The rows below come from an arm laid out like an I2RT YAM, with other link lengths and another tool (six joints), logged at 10 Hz.
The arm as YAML. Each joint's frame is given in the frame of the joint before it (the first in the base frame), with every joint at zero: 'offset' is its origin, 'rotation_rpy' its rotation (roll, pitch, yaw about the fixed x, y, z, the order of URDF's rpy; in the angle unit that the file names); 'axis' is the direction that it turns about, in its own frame. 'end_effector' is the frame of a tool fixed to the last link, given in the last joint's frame.
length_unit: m
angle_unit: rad
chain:
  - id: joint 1
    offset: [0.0, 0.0, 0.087]
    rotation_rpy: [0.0, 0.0, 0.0]
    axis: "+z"
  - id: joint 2
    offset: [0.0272, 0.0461, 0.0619]
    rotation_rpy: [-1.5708, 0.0, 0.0]
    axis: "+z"
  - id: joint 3
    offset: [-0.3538, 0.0, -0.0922]
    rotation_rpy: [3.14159, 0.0, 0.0]
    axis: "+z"
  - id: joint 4
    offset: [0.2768, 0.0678, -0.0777]
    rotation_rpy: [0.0, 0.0, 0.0]
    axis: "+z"
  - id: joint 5
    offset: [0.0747, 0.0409, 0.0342]
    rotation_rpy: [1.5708, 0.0, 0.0]
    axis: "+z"
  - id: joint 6
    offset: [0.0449, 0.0, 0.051]
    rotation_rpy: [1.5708, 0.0, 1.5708]
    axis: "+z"
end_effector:
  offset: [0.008, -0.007, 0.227]
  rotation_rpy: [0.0, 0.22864, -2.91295]
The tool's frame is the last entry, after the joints.
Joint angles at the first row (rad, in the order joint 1, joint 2, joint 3, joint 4, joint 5, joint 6):
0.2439, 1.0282, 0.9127, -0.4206, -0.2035, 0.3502
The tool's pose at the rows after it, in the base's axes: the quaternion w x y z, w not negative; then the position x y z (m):
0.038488, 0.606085, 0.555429, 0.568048, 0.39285, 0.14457, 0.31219
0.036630, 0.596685, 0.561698, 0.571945, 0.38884, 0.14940, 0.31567
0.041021, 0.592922, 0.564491, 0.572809, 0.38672, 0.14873, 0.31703
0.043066, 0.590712, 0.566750, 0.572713, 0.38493, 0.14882, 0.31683
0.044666, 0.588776, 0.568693, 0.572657, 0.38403, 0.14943, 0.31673
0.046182, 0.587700, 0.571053, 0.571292, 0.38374, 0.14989, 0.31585
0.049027, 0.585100, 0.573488, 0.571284, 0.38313, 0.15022, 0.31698
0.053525, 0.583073, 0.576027, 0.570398, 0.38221, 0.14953, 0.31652
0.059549, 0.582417, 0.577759, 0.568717, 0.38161, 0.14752, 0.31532
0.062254, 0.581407, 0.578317, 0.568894, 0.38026, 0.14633, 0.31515
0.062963, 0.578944, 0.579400, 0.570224, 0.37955, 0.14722, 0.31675
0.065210, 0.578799, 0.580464, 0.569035, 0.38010, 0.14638, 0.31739
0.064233, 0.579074, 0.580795, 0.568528, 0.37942, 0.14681, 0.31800
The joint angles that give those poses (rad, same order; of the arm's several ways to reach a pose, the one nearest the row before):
0.2496, 1.0136, 0.9126, -0.4219, -0.2049, 0.3358
0.2576, 1.0022, 0.9097, -0.4203, -0.2134, 0.3256
0.2608, 0.9918, 0.9051, -0.4203, -0.2080, 0.3169
0.2647, 0.9851, 0.9005, -0.4203, -0.2040, 0.3118
0.2696, 0.9818, 0.8974, -0.4188, -0.1996, 0.3082
0.2742, 0.9817, 0.8960, -0.4188, -0.1944, 0.3039
0.2791, 0.9787, 0.8963, -0.4192, -0.1886, 0.2981
0.2845, 0.9733, 0.8913, -0.4175, -0.1788, 0.2911
0.2891, 0.9676, 0.8849, -0.4157, -0.1652, 0.2846
0.2900, 0.9604, 0.8795, -0.4150, -0.1611, 0.2814
0.2930, 0.9572, 0.8798, -0.4142, -0.1604, 0.2792
0.2931, 0.9587, 0.8836, -0.4174, -0.1566, 0.2750
0.2945, 0.9587, 0.8877, -0.4233, -0.1567, 0.2759

